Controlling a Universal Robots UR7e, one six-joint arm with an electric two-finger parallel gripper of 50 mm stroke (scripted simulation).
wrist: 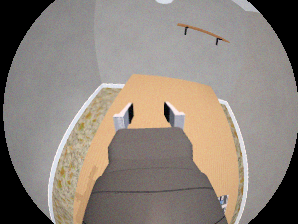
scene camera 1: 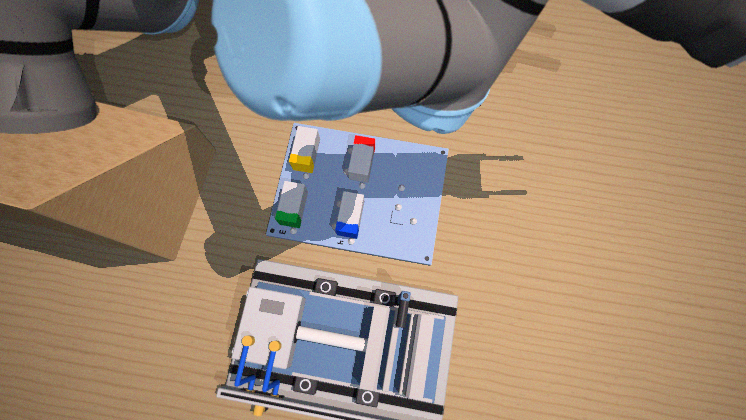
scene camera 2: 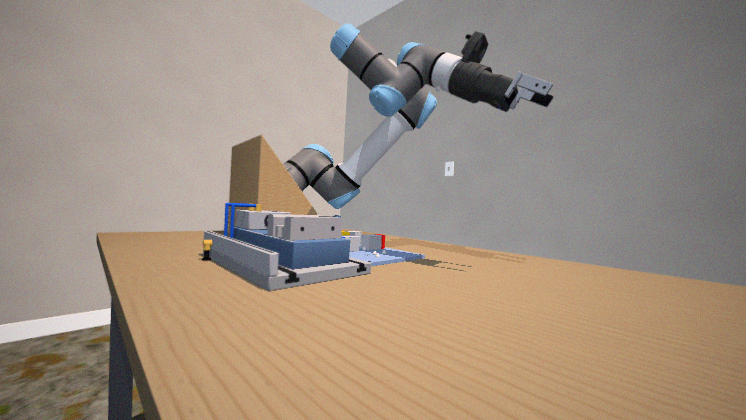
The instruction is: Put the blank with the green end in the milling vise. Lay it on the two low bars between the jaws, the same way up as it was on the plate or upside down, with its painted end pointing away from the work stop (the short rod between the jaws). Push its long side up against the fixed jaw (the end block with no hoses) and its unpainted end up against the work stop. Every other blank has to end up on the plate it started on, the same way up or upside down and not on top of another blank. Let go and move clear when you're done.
Note:
The pictures show: my gripper, a green-ended blank, a yellow-ended blank and a red-ended blank.
My gripper also shows in the wrist view.

